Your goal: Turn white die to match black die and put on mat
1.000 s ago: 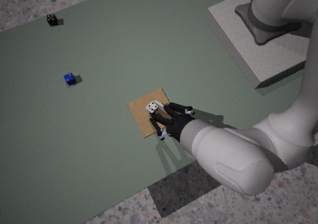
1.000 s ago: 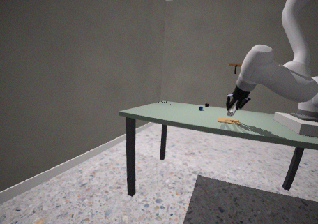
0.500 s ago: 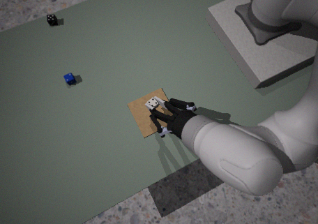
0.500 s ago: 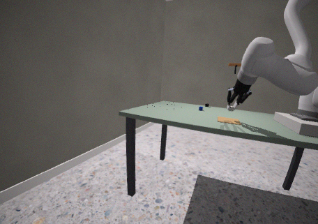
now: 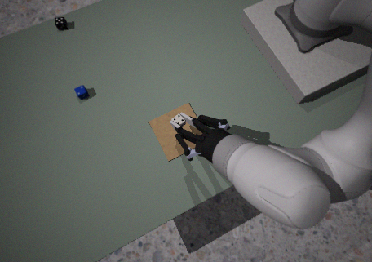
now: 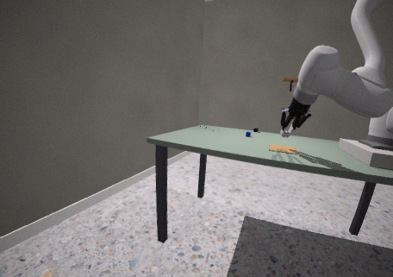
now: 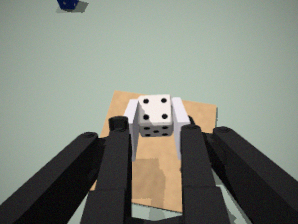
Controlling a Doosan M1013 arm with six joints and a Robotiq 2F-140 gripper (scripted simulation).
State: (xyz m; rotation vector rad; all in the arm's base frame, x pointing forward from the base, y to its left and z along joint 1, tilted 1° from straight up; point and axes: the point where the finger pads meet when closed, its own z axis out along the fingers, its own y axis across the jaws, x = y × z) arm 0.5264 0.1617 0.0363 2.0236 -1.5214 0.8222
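My hand is 10 cm above the brown mat, 2 cm to the left of it and 1 cm short of it. Also, from my hand: blue die (25 cm to the right, 24 cm ahead, 9 cm below); black die (53 cm to the right, 22 cm ahead, 9 cm below); white die (2 cm to the right, 2 cm below, 1 cm ahead).
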